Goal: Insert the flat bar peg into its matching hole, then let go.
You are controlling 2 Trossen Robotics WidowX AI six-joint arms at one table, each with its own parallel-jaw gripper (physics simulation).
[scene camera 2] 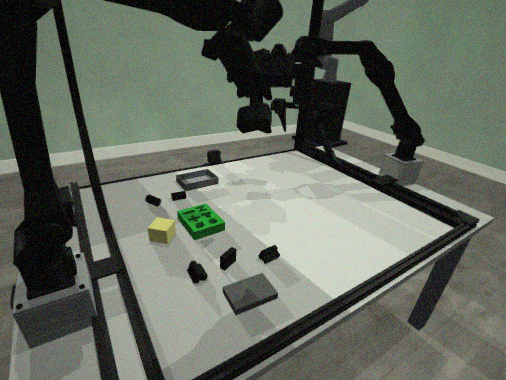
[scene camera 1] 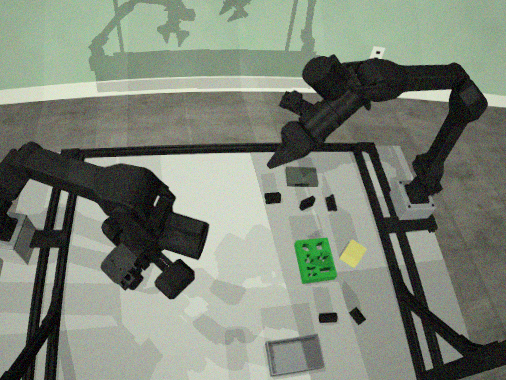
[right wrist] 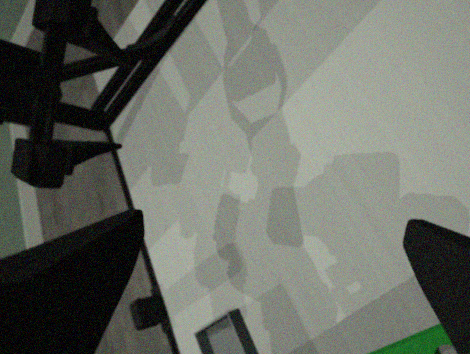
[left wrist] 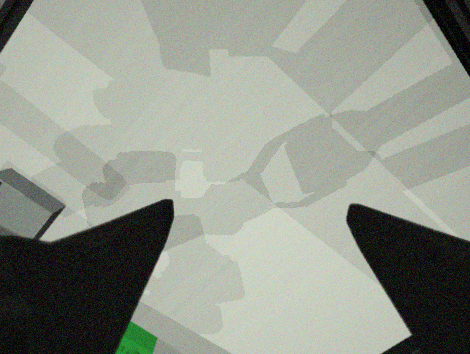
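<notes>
Several small black pegs lie on the table. One thin, slab-like peg looks most like the flat bar; the views are too coarse to be sure. The green hole board lies flat, with differently shaped holes on top, some of them narrow slots. My left gripper is open and empty, high above the table, left of the board in scene camera 1. My right gripper is open and empty, raised near the table's far edge in scene camera 1, beyond the slab-like peg.
Other black pegs lie around the board. A yellow block sits beside it. A grey flat block and a shallow grey tray stand on opposite sides. Black frame bars edge the table.
</notes>
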